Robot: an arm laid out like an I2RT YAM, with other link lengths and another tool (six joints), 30 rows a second.
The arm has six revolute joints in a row. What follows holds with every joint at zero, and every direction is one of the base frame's.
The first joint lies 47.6 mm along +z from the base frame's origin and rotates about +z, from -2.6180 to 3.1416 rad.
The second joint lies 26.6 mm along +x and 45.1 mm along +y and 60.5 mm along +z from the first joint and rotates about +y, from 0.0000 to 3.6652 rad.
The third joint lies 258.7 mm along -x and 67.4 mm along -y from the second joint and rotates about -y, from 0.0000 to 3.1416 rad.
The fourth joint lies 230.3 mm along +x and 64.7 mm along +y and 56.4 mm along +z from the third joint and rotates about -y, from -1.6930 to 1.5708 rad.
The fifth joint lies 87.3 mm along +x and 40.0 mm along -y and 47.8 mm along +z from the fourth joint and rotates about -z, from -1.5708 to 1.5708 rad.
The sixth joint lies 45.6 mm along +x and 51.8 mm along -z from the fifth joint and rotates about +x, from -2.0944 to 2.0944 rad.
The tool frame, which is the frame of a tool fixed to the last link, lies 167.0 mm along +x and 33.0 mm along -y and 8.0 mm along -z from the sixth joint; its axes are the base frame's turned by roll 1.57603, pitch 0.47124 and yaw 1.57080 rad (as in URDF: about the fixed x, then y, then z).
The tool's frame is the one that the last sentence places.
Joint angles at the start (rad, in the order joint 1, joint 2, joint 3, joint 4, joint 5, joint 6): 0.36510 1.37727 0.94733 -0.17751 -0.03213 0.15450
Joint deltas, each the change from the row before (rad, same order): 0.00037 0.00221 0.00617 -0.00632 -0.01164 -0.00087; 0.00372 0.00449 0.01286 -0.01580 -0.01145 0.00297; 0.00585 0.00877 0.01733 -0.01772 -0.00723 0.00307; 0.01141 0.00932 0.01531 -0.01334 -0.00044 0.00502; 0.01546 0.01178 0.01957 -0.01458 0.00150 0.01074; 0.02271 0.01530 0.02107 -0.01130 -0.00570 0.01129; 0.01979 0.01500 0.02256 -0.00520 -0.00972 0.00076; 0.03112 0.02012 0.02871 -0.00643 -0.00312 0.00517; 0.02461 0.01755 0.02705 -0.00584 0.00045 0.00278; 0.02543 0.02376 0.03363 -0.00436 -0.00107 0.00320
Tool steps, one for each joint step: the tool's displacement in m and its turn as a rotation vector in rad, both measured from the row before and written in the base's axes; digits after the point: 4 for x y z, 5 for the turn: -0.0004 0.0027 0.0003 0.00472 0.00430 0.01042; -0.0012 0.0040 0.0002 0.00570 0.01031 0.01137; -0.0006 0.0043 0.0001 0.00285 0.01114 0.00994; -0.0008 0.0054 0.0000 0.00115 0.00872 0.00881; -0.0008 0.0070 0.0005 0.00427 0.00985 0.00788; -0.0017 0.0120 0.0003 0.00888 0.01072 0.02051; -0.0002 0.0122 0.0027 0.00682 0.00062 0.02710; -0.0012 0.0163 0.0030 0.00615 0.00109 0.03053; -0.0003 0.0128 0.0035 0.00334 -0.00212 0.02259; 0.0007 0.0145 0.0040 0.00537 -0.00301 0.02440
